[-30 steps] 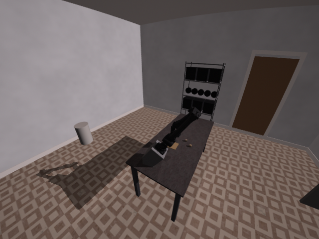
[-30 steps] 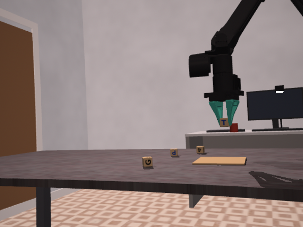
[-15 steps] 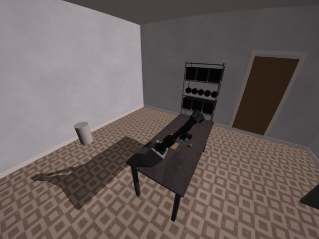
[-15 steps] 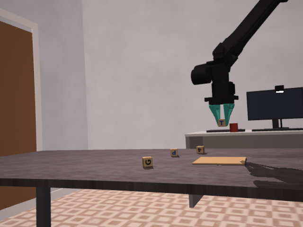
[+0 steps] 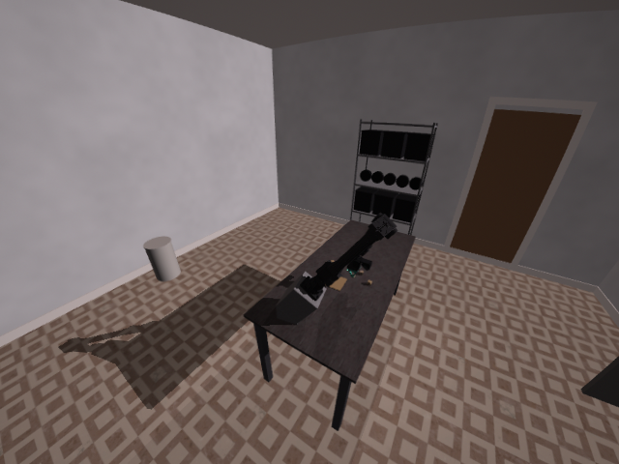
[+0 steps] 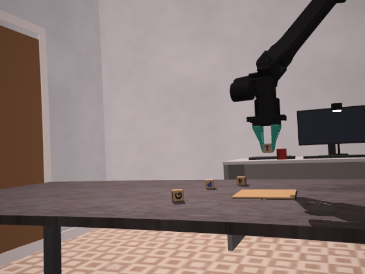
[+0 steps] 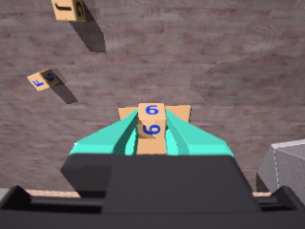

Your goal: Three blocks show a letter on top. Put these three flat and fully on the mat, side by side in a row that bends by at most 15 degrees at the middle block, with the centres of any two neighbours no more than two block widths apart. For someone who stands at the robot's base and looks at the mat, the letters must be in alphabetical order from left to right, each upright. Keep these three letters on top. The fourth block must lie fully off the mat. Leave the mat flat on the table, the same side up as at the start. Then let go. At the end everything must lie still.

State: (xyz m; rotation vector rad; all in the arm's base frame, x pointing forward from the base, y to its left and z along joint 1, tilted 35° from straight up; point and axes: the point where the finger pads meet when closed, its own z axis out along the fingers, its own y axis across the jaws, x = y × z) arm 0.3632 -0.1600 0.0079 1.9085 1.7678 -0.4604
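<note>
Now: the mat 1 cm ahead of my hand, 13 cm to the left of it and 11 cm below it. Also, from my hand: block: right at my hand.
</note>
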